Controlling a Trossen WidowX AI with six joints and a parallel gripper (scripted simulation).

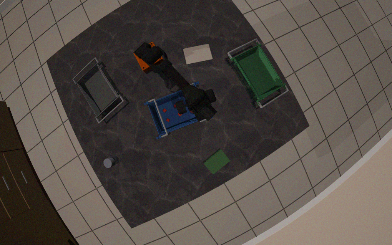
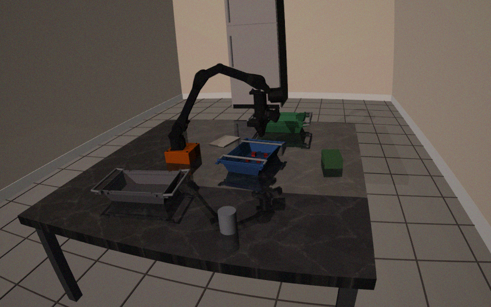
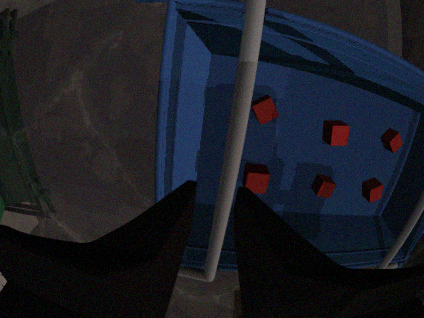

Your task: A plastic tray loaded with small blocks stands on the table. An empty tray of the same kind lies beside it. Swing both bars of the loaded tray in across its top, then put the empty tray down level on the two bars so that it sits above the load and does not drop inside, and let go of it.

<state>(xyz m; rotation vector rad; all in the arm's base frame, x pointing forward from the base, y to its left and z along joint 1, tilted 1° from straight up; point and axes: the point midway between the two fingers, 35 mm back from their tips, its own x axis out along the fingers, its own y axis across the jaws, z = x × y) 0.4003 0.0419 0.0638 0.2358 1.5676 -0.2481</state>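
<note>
Right now my gripper tip is 440 mm past the grey tray, 390 mm to the left of it and 50 mm above it. From my gripper tip the other things lie so: green block 310 mm ahead, 100 mm to the right, 70 mm below; grey cylinder 600 mm to the right, 60 mm below, 60 mm behind; beige sheet 220 mm behind, 190 mm to the left, 90 mm below.
</note>
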